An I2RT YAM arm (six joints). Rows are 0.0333 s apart.
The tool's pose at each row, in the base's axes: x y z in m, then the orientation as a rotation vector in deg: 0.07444, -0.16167, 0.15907, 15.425, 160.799, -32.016; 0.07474, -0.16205, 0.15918, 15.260, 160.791, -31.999; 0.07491, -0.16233, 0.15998, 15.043, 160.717, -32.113; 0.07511, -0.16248, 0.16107, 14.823, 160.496, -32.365; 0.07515, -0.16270, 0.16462, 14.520, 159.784, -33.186; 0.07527, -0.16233, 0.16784, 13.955, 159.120, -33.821; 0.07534, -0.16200, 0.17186, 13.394, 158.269, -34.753; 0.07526, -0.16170, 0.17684, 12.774, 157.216, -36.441; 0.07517, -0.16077, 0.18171, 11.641, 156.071, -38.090; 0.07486, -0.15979, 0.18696, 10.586, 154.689, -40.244; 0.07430, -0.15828, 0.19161, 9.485, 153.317, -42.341; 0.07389, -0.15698, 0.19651, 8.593, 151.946, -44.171; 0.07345, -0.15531, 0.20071, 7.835, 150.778, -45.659
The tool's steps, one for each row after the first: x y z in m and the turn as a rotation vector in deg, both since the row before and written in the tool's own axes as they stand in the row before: -0.00037, -0.00031, 0.00012, -0.028, -0.045, -0.103; -0.00043, -0.00049, -0.00056, 0.060, -0.105, -0.138; -0.00053, -0.00047, -0.00086, 0.162, -0.231, -0.124; -0.00112, -0.00144, -0.00305, 0.572, -0.652, -0.137; -0.00106, -0.00081, -0.00296, 0.418, -0.681, -0.297; -0.00130, -0.00118, -0.00363, 0.638, -0.817, -0.295; -0.00152, -0.00165, -0.00446, 1.173, -0.911, -0.401; -0.00148, -0.00115, -0.00459, 1.106, -1.098, -0.719; -0.00148, -0.00142, -0.00494, 1.499, -1.200, -0.706; -0.00109, -0.00089, -0.00472, 1.468, -1.177, -0.746; -0.00141, -0.00129, -0.00471, 1.326, -1.147, -0.574; -0.00120, -0.00076, -0.00431, 1.092, -0.971, -0.485
